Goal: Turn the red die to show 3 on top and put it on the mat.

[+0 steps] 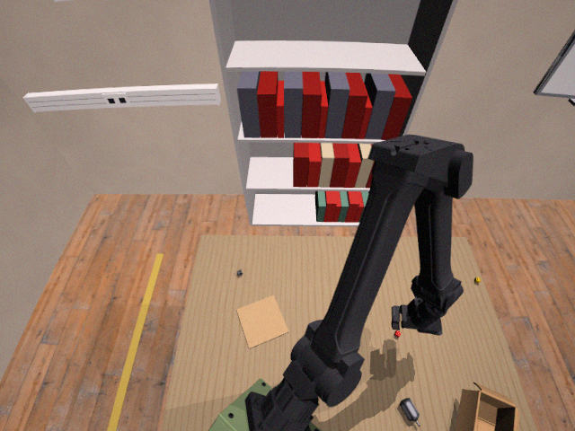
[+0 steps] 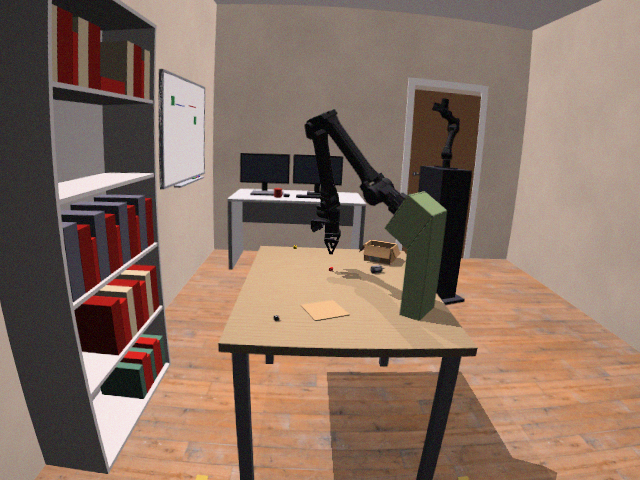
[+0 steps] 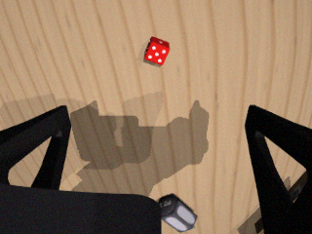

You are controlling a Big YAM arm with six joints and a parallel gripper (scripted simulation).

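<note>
Now: the red die 10 cm below my hand. Also, from my hand: yellow die 40 cm to the right, 10 cm below, 5 cm ahead; then cardboard box 33 cm behind, 9 cm to the right, 6 cm below; then dark object 22 cm behind, 9 cm below, 8 cm to the left.
</note>
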